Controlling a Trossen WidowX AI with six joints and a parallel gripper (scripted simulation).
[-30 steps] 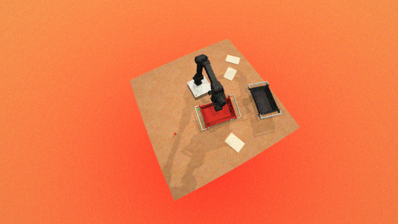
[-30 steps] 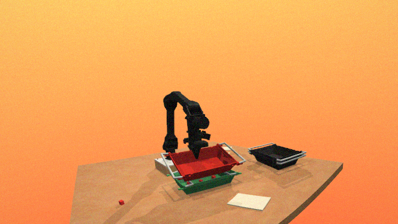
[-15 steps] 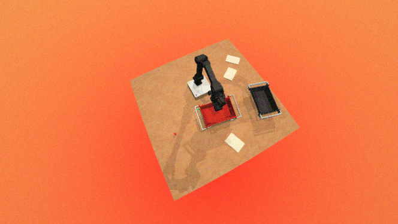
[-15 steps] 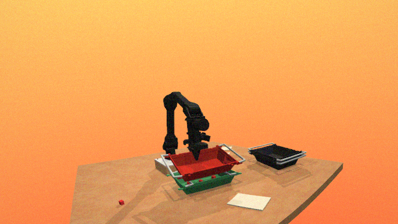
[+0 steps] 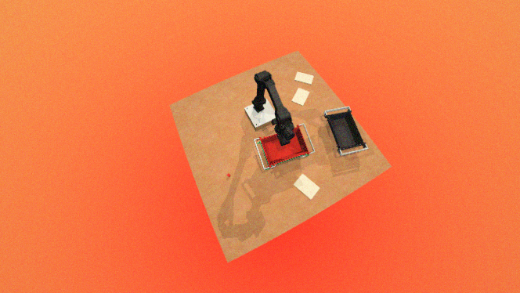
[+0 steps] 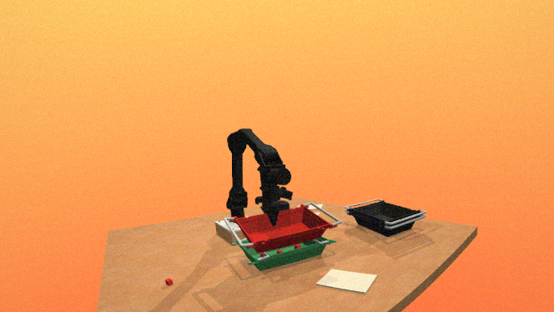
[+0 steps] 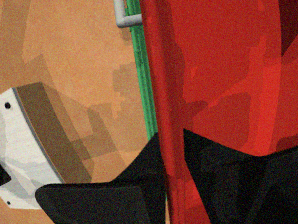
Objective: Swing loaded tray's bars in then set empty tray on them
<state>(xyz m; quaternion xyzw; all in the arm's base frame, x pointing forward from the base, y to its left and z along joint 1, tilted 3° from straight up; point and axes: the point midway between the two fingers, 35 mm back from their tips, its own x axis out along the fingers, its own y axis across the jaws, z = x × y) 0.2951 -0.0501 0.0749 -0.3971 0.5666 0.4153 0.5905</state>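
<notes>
The red tray lies 80 mm ahead of my gripper tip, 30 mm to the right of it and 20 mm above it. The rest, counted from my gripper tip: red block: 30 mm behind, 430 mm to the right, 100 mm below.
</notes>
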